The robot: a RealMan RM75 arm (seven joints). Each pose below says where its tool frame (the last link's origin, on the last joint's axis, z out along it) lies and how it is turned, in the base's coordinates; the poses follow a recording.
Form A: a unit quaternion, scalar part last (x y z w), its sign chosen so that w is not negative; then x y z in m.
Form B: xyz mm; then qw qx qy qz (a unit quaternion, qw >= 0). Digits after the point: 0 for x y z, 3 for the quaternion.
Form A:
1: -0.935, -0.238, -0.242, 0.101, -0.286, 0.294, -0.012
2: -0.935, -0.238, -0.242, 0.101, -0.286, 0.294, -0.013
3: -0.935, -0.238, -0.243, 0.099, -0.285, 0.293, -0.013
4: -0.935, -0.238, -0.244, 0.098, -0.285, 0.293, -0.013
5: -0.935, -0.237, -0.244, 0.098, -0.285, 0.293, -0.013
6: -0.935, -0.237, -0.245, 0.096, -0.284, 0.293, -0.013
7: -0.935, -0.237, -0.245, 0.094, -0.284, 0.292, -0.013
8: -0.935, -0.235, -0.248, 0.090, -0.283, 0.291, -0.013
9: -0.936, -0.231, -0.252, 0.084, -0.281, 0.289, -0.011
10: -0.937, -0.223, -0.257, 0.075, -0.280, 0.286, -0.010
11: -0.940, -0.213, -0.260, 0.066, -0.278, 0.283, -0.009
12: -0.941, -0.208, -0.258, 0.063, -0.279, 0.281, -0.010
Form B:
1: -286, 294, -12, 0.101, -0.935, -0.238, -0.242
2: -286, 294, -13, 0.101, -0.935, -0.238, -0.242
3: -285, 293, -13, 0.099, -0.935, -0.238, -0.243
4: -285, 293, -13, 0.098, -0.935, -0.238, -0.244
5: -285, 293, -13, 0.098, -0.935, -0.237, -0.244
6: -284, 293, -13, 0.096, -0.935, -0.237, -0.245
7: -284, 292, -13, 0.094, -0.935, -0.237, -0.245
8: -283, 291, -13, 0.090, -0.935, -0.235, -0.248
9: -281, 289, -11, 0.084, -0.936, -0.231, -0.252
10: -280, 286, -10, 0.075, -0.937, -0.223, -0.257
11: -278, 283, -9, 0.066, -0.940, -0.213, -0.260
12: -279, 281, -10, 0.063, -0.941, -0.208, -0.258
